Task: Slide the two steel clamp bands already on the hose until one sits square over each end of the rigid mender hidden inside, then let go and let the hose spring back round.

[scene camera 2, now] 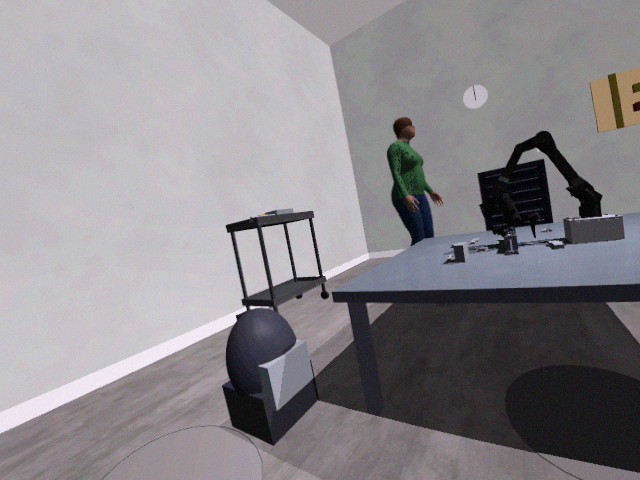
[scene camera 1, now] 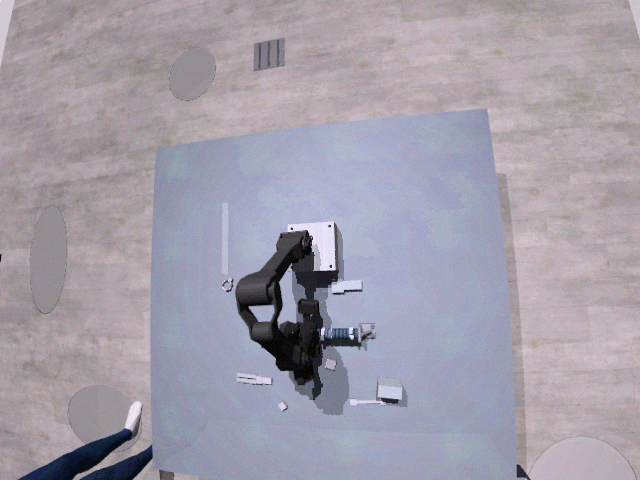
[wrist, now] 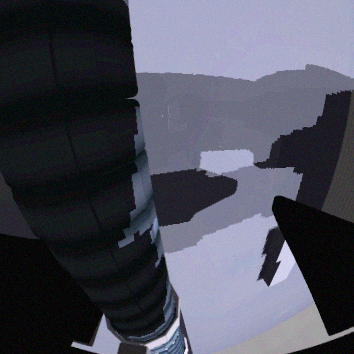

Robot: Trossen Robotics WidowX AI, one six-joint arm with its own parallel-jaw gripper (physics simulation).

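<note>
A dark ribbed hose (scene camera 1: 339,333) (wrist: 70,158) lies on the blue-grey table (scene camera 1: 413,214) (scene camera 2: 437,276). Its right end sits in a small grey fixture (scene camera 1: 368,330). Light steel bands show near its left end (scene camera 1: 324,333) and its right end (scene camera 1: 353,333). In the wrist view a pale steel patch (wrist: 142,186) shows on the hose's side. My gripper (scene camera 1: 310,339) (wrist: 206,203) is open at the hose's left end, its fingers wide on both sides of the hose. The mender inside is hidden.
The arm's white base plate (scene camera 1: 325,245) stands behind the hose. Small grey blocks (scene camera 1: 347,286) (scene camera 1: 330,364) (scene camera 1: 390,389) (scene camera 1: 253,379) lie around it. A person in green (scene camera 2: 409,181) and a black cart (scene camera 2: 270,220) stand beyond the table.
</note>
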